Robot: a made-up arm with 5 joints.
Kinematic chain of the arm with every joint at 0, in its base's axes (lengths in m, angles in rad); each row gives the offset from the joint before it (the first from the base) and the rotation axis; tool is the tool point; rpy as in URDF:
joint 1: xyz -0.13 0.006 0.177 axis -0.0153 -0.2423 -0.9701
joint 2: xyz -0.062 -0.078 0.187 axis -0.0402 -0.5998 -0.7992
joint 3: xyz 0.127 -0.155 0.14 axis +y
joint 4: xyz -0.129 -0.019 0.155 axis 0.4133 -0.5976 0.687
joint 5: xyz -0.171 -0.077 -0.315 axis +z
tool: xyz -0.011 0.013 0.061 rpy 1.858 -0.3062 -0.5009
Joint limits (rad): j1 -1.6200..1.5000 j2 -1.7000..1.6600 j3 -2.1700..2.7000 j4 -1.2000..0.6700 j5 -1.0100..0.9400
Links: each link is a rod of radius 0.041 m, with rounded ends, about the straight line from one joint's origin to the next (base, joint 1, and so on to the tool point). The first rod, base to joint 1, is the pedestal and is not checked.
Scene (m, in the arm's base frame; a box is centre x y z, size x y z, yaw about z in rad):
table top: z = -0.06
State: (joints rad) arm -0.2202 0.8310 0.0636 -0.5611 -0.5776
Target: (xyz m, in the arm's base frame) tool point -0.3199 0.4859 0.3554
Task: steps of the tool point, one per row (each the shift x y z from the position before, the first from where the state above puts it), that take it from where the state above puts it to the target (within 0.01 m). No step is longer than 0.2 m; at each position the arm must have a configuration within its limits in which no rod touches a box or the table.
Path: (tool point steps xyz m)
1: -0.0491 0.1751 -0.0096
2: 0.0238 0.1798 -0.0105
3: 0.0900 0.1559 -0.0047
4: 0.1391 0.1101 0.0065

